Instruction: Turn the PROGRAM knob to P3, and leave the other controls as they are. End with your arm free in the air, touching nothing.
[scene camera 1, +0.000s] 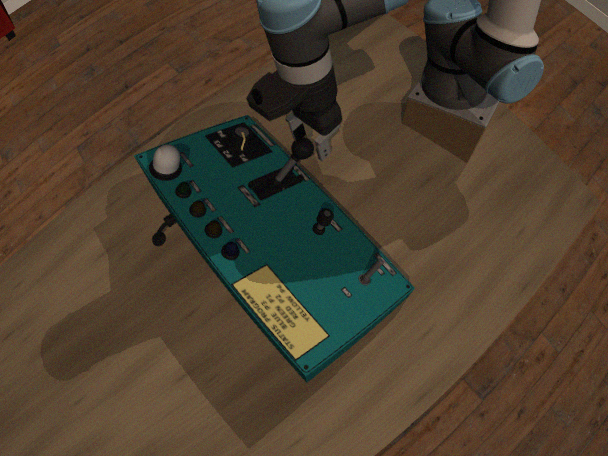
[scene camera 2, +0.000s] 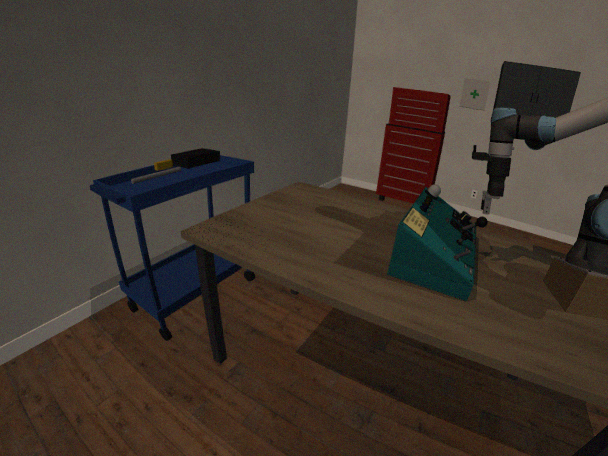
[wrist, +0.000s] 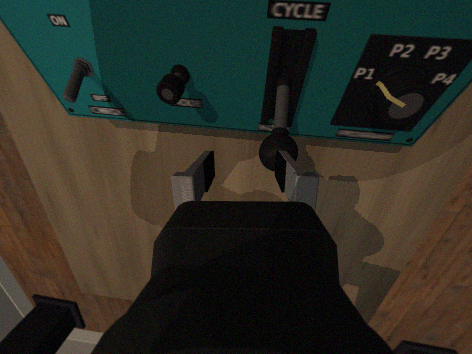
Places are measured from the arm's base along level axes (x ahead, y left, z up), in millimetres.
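Pixels of known places: gripper, fingertip midpoint: (scene camera 1: 312, 146) (scene camera 2: 484, 211) (wrist: 244, 163); arm's base, origin of the base link: (scene camera 1: 454, 86) (scene camera 2: 589, 266).
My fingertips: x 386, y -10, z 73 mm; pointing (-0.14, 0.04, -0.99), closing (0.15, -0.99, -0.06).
For each thing: its middle in the pictures, then the offset to it from my fingertips. "*": a spot on its surface instead.
- PROGRAM knob, body centre: (wrist: 405, 106) (scene camera 1: 242, 131) dx +57, dy -149, dz -74 mm
- teal console, body centre: (wrist: 234, 13) (scene camera 1: 270, 227) (scene camera 2: 442, 233) dx +120, dy +36, dz -110 mm
- CYCLE lever, body centre: (wrist: 278, 152) (scene camera 1: 302, 148) (scene camera 2: 481, 222) dx -3, dy -33, dz -50 mm
- black-knobbed stick, body centre: (wrist: 176, 80) (scene camera 1: 321, 224) dx +49, dy +91, dz -90 mm
- toggle lever, body centre: (wrist: 74, 83) (scene camera 1: 373, 269) dx +30, dy +210, dz -84 mm
- white dome, surface spot: (scene camera 1: 166, 159) (scene camera 2: 434, 186) * dx +214, dy -133, dz +6 mm
- yellow card, body centre: (scene camera 1: 280, 311) (scene camera 2: 416, 221) dx +198, dy +186, dz -37 mm
- black crank, surface spot: (scene camera 1: 159, 237) * dx +304, dy -113, dz -182 mm
The PROGRAM knob (scene camera 1: 242, 131) (wrist: 406, 105) is a grey disc with a bent yellow pointer, on a black plate labelled P1 to P4 on the teal console (scene camera 1: 280, 235) (scene camera 2: 430, 265) (wrist: 135, 45). Its pointer is toward P1. My gripper (scene camera 1: 311, 138) (scene camera 2: 486, 205) (wrist: 244, 163) is open and empty, off the console's lower edge, to the left of the knob in the wrist view. The black ball of the CYCLE lever (scene camera 1: 302, 148) (scene camera 2: 481, 222) (wrist: 276, 149) is close by the right finger and partly overlaps it in the wrist view. I cannot tell whether they touch.
A black-knobbed stick (scene camera 1: 324, 219) (wrist: 170, 87) and a toggle lever (scene camera 1: 371, 271) (wrist: 76, 82) stand on the console. A white dome (scene camera 1: 166, 159) (scene camera 2: 434, 191), several dark lamps and a yellow card (scene camera 1: 280, 312) (scene camera 2: 416, 222) are there too. A black crank (scene camera 1: 159, 237) sticks out behind. A blue cart (scene camera 2: 190, 180) stands beyond the table.
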